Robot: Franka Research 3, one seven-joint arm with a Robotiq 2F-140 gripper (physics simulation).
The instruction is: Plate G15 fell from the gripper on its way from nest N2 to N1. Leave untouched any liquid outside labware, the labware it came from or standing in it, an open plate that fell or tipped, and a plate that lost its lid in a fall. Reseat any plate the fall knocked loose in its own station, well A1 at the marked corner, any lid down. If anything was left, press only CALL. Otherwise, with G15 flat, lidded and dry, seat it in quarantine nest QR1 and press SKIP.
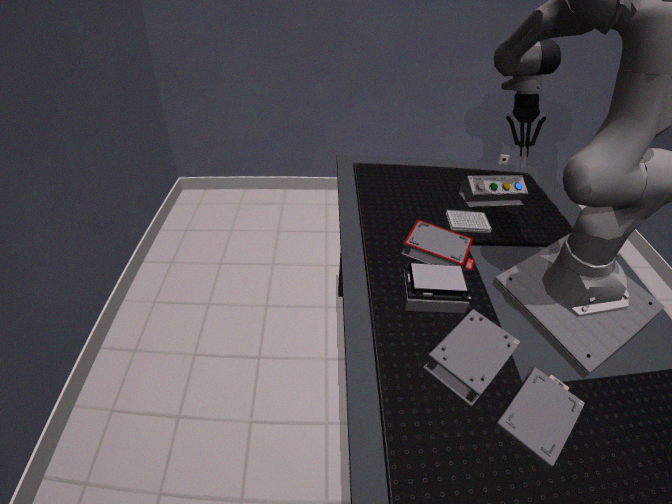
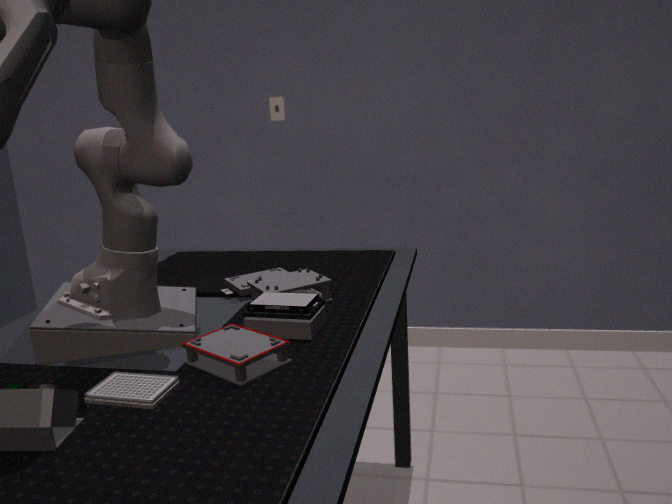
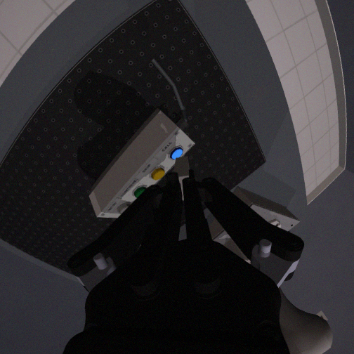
Note:
In view: the gripper (image 1: 523,166) and a button box (image 1: 473,197).
The gripper also shows in image 3 (image 3: 182,165). The button box also shows in image 3 (image 3: 149,148).

